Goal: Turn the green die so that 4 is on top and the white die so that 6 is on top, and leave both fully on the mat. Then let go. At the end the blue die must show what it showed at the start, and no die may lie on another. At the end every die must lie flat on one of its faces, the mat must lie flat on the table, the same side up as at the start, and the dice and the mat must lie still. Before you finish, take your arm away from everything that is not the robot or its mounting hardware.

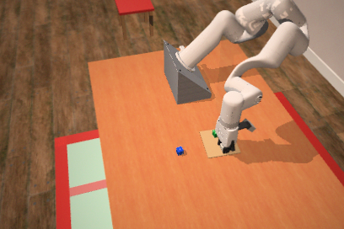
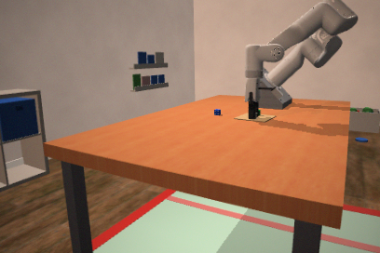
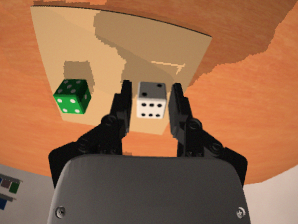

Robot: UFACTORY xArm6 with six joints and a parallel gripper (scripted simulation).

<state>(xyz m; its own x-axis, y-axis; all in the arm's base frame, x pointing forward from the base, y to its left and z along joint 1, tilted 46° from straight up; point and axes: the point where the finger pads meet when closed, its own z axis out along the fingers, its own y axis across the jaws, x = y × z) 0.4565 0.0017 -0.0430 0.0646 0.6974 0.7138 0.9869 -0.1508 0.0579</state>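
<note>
Now: hand 10 mm above the white die. Also, from my hand: tan mat (40 mm behind, 20 mm below); then green die (70 mm behind, 10 mm to the left, 10 mm below); then blue die (60 mm behind, 180 mm to the right, 10 mm below).
</note>
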